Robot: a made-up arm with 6 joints.
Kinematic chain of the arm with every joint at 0, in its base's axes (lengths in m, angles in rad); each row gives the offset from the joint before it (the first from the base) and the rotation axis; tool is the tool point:
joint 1: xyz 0 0 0.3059 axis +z
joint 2: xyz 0 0 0 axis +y
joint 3: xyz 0 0 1.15 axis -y
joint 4: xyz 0 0 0 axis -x
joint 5: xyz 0.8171 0 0 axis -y
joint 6: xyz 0 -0.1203 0 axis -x
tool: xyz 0 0 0
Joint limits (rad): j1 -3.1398..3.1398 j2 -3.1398..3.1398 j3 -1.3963..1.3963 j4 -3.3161..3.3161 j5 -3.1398..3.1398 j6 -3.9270..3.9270
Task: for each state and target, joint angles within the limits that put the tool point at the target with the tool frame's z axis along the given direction. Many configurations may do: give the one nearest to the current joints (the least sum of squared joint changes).
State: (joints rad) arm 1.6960 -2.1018 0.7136 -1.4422 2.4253 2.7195
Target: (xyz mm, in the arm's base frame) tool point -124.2 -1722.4 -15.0 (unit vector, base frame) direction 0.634 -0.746 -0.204
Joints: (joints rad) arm 1.4953 -2.1516 0.7510 -1.5198 2.4147 2.8081
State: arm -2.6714 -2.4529 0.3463 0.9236 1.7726 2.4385
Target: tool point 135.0 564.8 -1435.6 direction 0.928 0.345 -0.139
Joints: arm -1.9622 -3.1378 0.7119 0.7170 1.9314 2.2693
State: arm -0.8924 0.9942 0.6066 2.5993 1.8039 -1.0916
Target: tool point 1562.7 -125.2 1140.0 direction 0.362 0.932 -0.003
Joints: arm -0.1565 0.7070 0.6463 3.0647 1.8689 -1.7946
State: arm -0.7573 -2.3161 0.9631 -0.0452 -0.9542 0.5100
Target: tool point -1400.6 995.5 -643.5 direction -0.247 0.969 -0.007
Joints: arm -0.6783 -2.1567 1.3030 0.5315 -1.4484 0.6949
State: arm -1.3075 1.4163 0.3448 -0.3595 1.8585 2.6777
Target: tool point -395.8 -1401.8 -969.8 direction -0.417 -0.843 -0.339
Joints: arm -1.7742 2.1305 1.2560 -0.5192 2.1363 3.1098
